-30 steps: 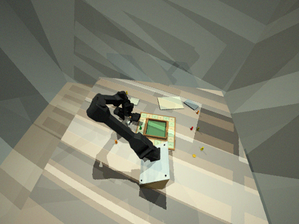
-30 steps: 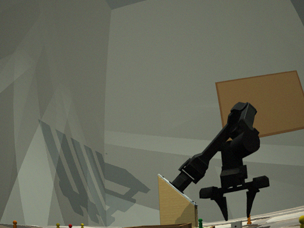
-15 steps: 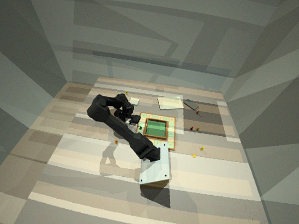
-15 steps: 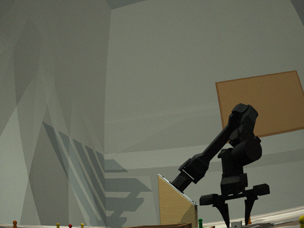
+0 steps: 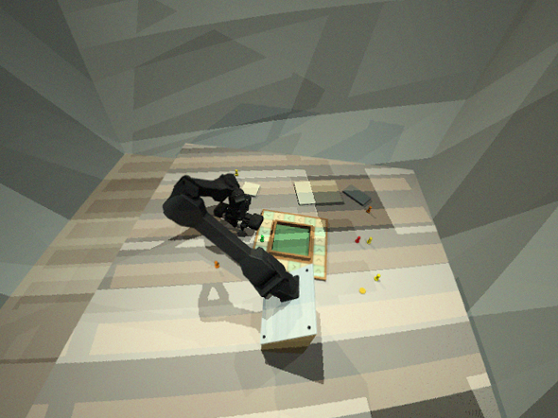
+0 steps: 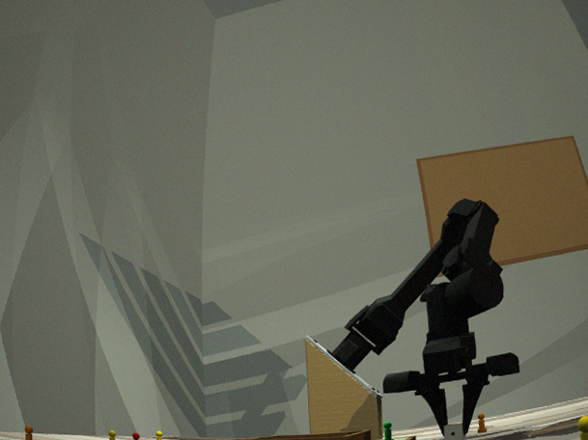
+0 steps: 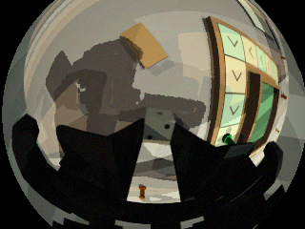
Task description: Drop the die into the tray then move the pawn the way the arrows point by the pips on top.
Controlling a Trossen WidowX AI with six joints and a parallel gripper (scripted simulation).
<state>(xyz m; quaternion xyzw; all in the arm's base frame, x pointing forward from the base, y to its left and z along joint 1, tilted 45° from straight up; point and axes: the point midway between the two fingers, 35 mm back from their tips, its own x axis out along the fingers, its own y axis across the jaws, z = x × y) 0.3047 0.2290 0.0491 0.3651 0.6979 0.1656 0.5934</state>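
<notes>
Now: gripper tip 90 mm to the left of the green pawn, 50 mm past it and 10 mm below it. Also, from my gripper tip: white die (right at my gripper tip); green dice tray (210 mm to the right, 40 mm behind, 10 mm below); pale sheet (330 mm to the right, 260 mm ahead, 10 mm below).
</notes>
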